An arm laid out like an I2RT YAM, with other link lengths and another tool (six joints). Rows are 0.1 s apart.
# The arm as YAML. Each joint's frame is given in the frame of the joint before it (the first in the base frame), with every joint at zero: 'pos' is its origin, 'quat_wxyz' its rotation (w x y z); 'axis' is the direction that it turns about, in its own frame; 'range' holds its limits. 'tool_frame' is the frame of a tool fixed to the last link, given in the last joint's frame.
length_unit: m
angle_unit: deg
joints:
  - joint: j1
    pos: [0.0, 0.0, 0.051]
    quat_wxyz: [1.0, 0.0, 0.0, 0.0]
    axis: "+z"
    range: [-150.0, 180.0]
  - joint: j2
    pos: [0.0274, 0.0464, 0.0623]
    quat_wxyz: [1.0, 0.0, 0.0, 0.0]
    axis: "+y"
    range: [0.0, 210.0]
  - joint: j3
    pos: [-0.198, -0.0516, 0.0]
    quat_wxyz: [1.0, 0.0, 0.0, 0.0]
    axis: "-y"
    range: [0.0, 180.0]
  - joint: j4
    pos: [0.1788, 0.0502, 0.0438]
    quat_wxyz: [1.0, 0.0, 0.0, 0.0]
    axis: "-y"
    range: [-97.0, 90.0]
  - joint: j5
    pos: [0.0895, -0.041, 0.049]
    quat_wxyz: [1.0, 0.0, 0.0, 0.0]
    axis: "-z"
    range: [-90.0, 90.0]
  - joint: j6
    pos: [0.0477, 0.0, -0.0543]
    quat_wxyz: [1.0, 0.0, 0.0, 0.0]
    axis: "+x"
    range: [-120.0, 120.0]
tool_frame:
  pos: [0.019, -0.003, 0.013]
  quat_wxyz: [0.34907, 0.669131, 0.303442, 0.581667]
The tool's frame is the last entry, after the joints.
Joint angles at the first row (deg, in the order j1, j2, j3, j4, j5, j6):
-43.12, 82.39, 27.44, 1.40, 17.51, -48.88
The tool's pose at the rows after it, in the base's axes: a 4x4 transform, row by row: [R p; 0 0 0 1], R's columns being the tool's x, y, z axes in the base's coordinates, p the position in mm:
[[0.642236 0.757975 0.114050 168.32], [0.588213 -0.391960 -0.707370 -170.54], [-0.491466 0.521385 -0.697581 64.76], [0 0 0 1]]
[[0.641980 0.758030 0.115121 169.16], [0.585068 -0.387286 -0.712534 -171.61], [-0.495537 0.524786 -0.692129 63.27], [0 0 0 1]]
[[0.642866 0.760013 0.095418 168.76], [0.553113 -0.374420 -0.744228 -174.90], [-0.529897 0.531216 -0.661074 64.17], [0 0 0 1]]
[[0.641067 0.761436 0.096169 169.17], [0.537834 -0.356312 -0.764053 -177.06], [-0.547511 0.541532 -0.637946 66.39], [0 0 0 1]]
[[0.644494 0.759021 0.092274 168.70], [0.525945 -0.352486 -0.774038 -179.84], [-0.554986 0.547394 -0.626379 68.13], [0 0 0 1]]
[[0.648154 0.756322 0.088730 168.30], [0.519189 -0.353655 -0.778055 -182.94], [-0.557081 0.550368 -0.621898 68.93], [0 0 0 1]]
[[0.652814 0.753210 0.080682 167.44], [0.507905 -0.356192 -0.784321 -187.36], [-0.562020 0.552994 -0.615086 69.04], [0 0 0 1]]
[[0.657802 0.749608 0.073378 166.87], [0.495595 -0.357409 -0.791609 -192.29], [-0.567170 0.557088 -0.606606 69.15], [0 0 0 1]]
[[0.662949 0.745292 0.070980 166.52], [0.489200 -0.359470 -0.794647 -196.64], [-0.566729 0.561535 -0.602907 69.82], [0 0 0 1]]
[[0.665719 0.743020 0.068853 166.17], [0.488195 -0.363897 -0.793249 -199.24], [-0.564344 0.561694 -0.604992 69.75], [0 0 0 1]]
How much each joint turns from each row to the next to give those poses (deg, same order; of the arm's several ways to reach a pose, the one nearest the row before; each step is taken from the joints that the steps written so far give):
0.00, 1.46, 0.07, 1.86, 0.75, -0.16
0.00, 0.83, -0.22, 1.45, 0.20, -0.23
-0.03, 0.42, -0.52, 2.41, 2.38, -0.93
-0.11, -0.16, -0.40, 1.81, 0.88, -1.10
-0.48, -0.03, 0.08, 0.71, 0.35, -0.54
-0.61, 0.36, 0.35, 0.42, -0.06, -0.36
-0.85, 0.79, 0.35, 0.96, 0.09, -0.52
-0.88, 0.99, 0.42, 1.24, 0.09, -0.56
-0.82, 0.68, 0.59, 0.57, -0.32, -0.39
-0.54, 0.52, 0.50, 0.00, -0.35, -0.12

